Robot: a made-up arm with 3 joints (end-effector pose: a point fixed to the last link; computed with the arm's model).
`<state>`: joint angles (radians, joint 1 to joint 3).
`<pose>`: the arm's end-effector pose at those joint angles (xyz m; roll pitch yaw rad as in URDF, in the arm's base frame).
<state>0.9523 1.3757 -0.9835</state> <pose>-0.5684 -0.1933 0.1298 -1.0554 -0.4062 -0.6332</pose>
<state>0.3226 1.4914 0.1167</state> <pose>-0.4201 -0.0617 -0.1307 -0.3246 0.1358 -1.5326</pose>
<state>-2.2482 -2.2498 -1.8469</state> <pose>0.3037 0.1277 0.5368 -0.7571 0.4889 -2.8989</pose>
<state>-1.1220 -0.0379 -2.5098</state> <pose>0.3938 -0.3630 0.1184 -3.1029 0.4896 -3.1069</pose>
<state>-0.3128 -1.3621 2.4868</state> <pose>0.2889 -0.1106 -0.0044 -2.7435 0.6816 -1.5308</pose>
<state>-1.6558 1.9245 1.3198</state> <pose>0.3266 0.0262 -0.0403 1.9341 0.0035 -0.2352</pose>
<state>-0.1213 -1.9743 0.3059</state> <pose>0.2704 -0.0980 -0.1974 -0.1188 0.3514 1.9359</pose>
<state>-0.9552 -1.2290 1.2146</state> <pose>0.3563 -0.2671 0.1454 -1.0339 0.4620 0.3758</pose>
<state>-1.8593 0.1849 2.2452</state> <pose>0.2714 -0.3704 0.2114 0.1906 0.3749 0.1237</pose>
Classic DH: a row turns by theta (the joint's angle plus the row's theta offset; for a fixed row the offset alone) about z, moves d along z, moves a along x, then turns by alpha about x. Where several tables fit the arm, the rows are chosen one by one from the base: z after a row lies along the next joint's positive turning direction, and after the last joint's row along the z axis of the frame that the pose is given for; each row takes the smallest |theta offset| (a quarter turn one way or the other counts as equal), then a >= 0, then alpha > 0; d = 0 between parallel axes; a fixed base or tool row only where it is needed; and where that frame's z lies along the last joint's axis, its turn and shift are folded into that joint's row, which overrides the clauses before.
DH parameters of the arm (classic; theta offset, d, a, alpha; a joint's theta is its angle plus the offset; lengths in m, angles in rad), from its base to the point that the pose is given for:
base (fixed): 0 0.1881 0 -1.5708
joint 1: 0 -0.1182 -0.0418 -1.5708
joint 2: 0 0.3817 0.0253 1.5708
joint 3: 0 -0.2503 -0.0949 1.5708
tool (fixed): 0 -0.0653 0 0

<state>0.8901 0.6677 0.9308</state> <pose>-0.4330 -0.2629 0.1753 -1.8027 1.0536 -2.2967</pose>
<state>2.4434 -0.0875 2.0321</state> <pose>-0.1637 -0.3668 0.4001 2.9045 -1.3293 -2.9782</pose>
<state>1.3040 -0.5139 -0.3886</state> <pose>-0.4484 -0.3547 0.0154 0.7006 0.7444 0.6668</pose>
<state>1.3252 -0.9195 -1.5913</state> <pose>-0.4091 -0.1963 -0.1344 0.9237 -0.2580 -0.0169</pose>
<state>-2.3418 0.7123 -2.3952</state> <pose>0.3552 -0.3987 0.3939 1.2747 1.0586 1.7758</pose>
